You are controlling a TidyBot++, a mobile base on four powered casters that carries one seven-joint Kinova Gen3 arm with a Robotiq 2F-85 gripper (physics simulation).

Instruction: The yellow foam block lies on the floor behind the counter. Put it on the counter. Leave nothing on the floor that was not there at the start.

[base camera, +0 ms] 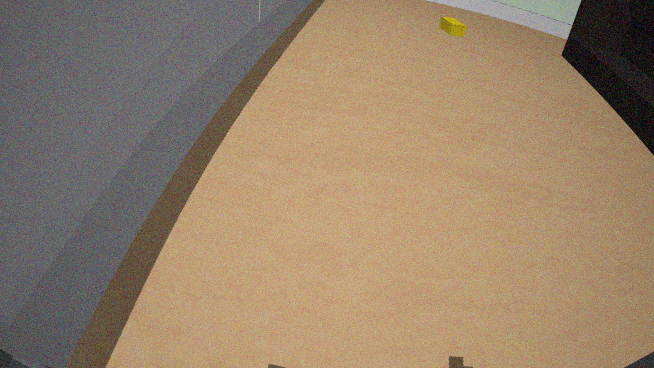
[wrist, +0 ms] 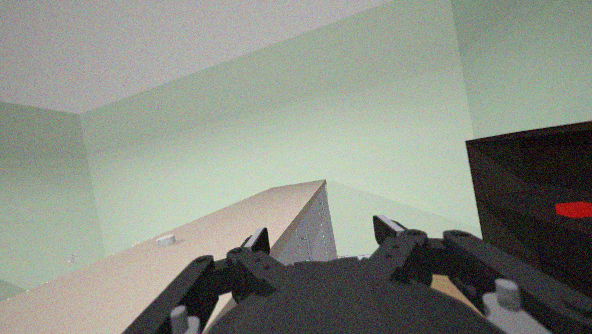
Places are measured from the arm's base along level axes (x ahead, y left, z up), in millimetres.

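Pixels of known places: gripper, between the fingertips: (wrist: pixel 320 233).
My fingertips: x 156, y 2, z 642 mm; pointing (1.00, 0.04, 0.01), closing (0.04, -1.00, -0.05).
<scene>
Ahead of a thing's pixels: the offset from my fingertips to its top centre. Level surfaces: height alone.
The yellow foam block @(dz -993, dx +1199, dy -468 mm) (base camera: pixel 452 27) lies on the wooden floor @(dz -1038 mm) (base camera: pixel 380 190) at the far end of the aisle in the base camera view, a little in front of the far wall. The counter shows as a grey side (base camera: pixel 90 110) along the left of that view, and as a long light top @(dz -128 mm) (wrist: pixel 220 225) with a grey side in the wrist view. My gripper (wrist: pixel 320 233) is open, with its fingers wide apart and nothing between them. It is far from the block, which does not show in the wrist view.
A small white object @(dz -104, dx +436, dy +546 mm) (wrist: pixel 166 240) stands on the counter top. A dark shelf unit (wrist: pixel 475 185) with a red object @(dz -317, dx +771, dy -1064 mm) (wrist: pixel 574 209) in it stands at the right. A dark cabinet side (base camera: pixel 615 60) borders the aisle on the right in the base camera view. Pale green walls (wrist: pixel 280 120) stand behind.
</scene>
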